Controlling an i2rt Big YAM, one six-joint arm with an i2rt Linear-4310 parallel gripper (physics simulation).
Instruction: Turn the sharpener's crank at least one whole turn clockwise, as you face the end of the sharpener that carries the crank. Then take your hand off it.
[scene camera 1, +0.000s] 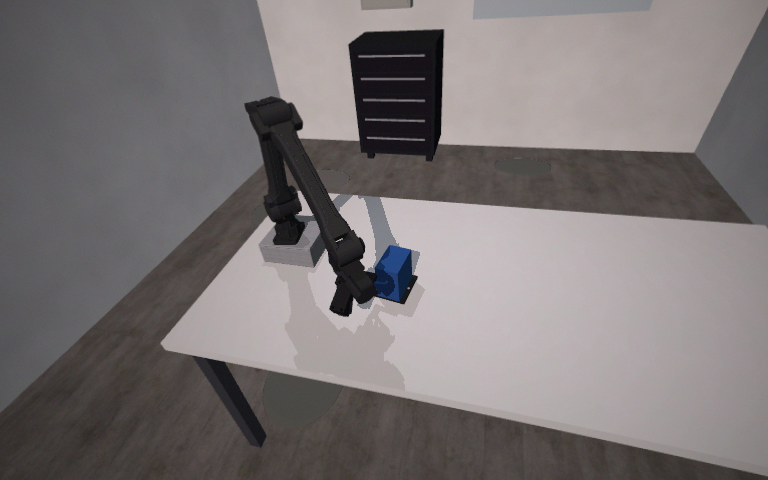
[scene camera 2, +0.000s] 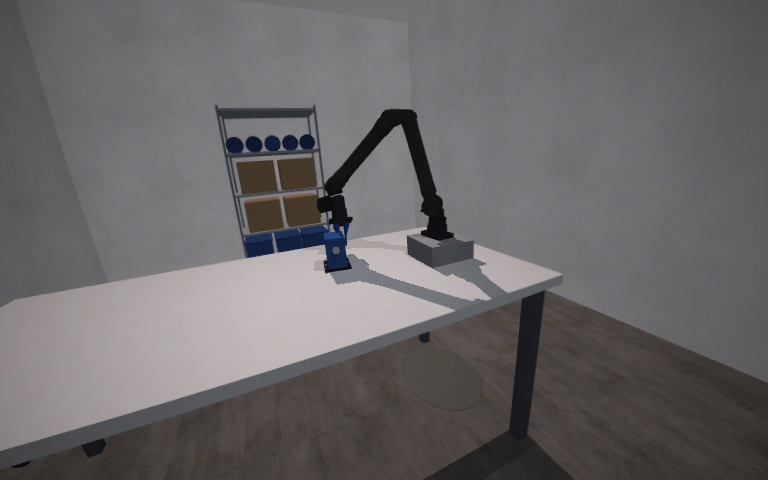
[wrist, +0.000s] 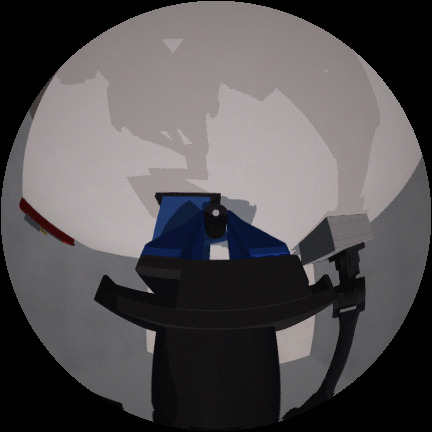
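Where they show: gripper, fingertip midpoint: (wrist: 215, 215); arm's base, link origin: (scene camera 1: 289, 234) (scene camera 2: 436, 235) (wrist: 345, 250).
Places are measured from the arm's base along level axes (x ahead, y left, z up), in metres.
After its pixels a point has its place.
Note:
The blue sharpener (scene camera 1: 399, 270) {x 0.413, y -0.226, z 0.045 m} (scene camera 2: 330, 259) {x 0.433, y -0.129, z -0.033 m} (wrist: 167, 212) {x 0.395, y -0.238, z -0.043 m} stands upright on its dark base on the table. Its crank end faces the gripper's side; the far end with a pale disc shows in scene camera 2. My gripper (wrist: 215, 215) {x 0.314, y -0.266, z -0.011 m} is shut on the black crank knob (wrist: 215, 228) {x 0.314, y -0.263, z 0.000 m}, which sticks out between the blue fingertips in the wrist view. The knob is beside the body, on the side towards the arm's mount. In scene camera 2 the blue fingers reach down behind the sharpener's top. The crank arm is hidden, and the wrist hides the fingers in scene camera 1.
The arm stands on a grey block (scene camera 1: 287, 255) {x 0.004, y -0.072, z -0.036 m} (scene camera 2: 440, 251) {x 0.090, y 0.115, z -0.022 m} (wrist: 345, 235) {x 0.046, y -0.078, z -0.024 m} on the white table (scene camera 1: 538, 316) {x 0.816, y -0.278, z -0.080 m} (scene camera 2: 226, 316) {x 0.812, y -0.007, z -0.081 m}. A black drawer cabinet (scene camera 1: 396, 67) and a shelf rack (scene camera 2: 266, 113) stand on the floor beyond the table.

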